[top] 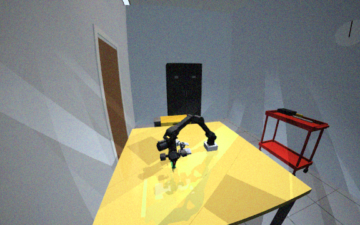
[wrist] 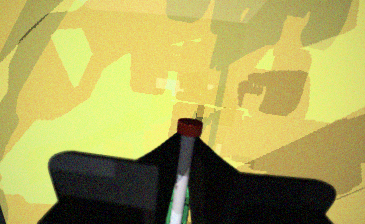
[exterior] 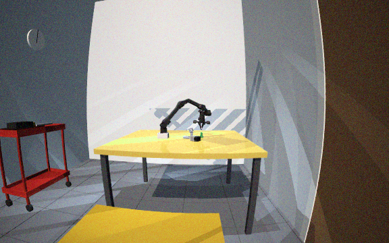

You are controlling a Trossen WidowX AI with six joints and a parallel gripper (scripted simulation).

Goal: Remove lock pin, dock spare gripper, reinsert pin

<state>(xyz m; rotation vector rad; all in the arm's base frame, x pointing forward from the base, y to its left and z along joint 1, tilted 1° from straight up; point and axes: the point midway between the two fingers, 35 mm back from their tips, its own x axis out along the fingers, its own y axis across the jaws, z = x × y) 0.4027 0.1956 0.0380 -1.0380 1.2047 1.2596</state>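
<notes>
My gripper tip is now 100 mm to the left of the green bracket and 40 mm above it. From my gripper tip the other things lie so: spare gripper 360 mm to the right, 100 mm behind, 40 mm below; then mount 210 mm to the right, 130 mm behind, 10 mm below.
</notes>
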